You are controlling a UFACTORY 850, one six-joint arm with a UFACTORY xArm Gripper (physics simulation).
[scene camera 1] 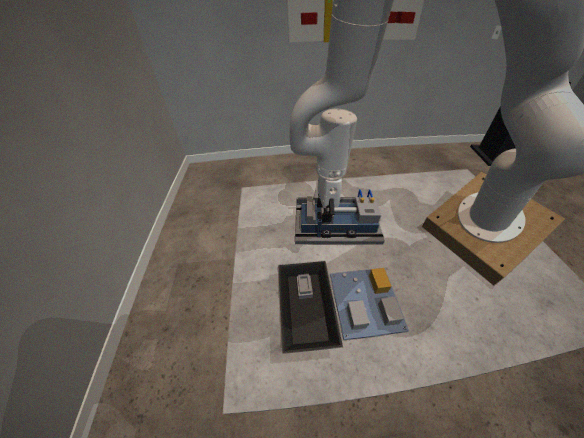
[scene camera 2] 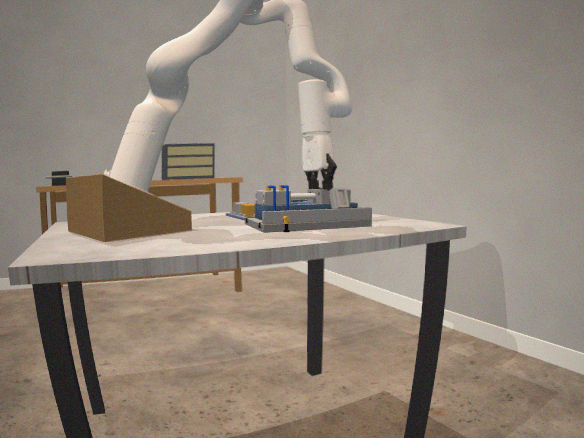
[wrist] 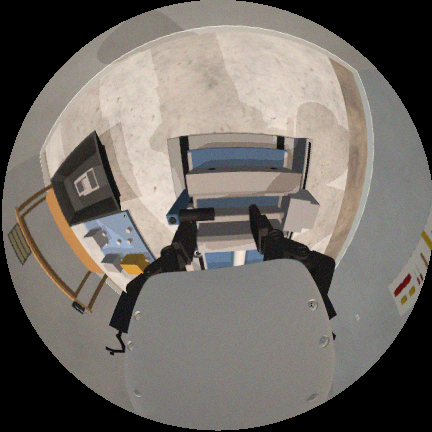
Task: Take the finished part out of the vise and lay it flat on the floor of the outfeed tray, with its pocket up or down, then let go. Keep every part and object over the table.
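The blue and grey vise (scene camera 1: pixel 340 240) (scene camera 2: pixel 320 219) (wrist: pixel 245 184) stands at the back of the table. My gripper (scene camera 1: pixel 325 216) (scene camera 2: pixel 320 186) (wrist: pixel 220 221) points down at the vise, with its fingertips low at the jaws and well apart, shut on the finished part across its length. The part is largely hidden between jaws and fingers, and its outline is hard to tell from the grey jaws. The dark outfeed tray (scene camera 1: pixel 281 315) (wrist: pixel 108 167) lies in front of the vise in scene camera 1. A light grey pocketed part (scene camera 1: pixel 304 285) (wrist: pixel 87 182) lies flat in it.
A crank handle with a black grip (wrist: pixel 197 214) stands beside the fingers at the vise. A blue plate (scene camera 1: pixel 370 332) (wrist: pixel 115 222) with two grey blocks and a yellow block (scene camera 1: pixel 380 280) (wrist: pixel 134 264) lies beside the tray. The arm's wooden base (scene camera 1: pixel 462 250) (scene camera 2: pixel 85 210) stands to the right in scene camera 1.
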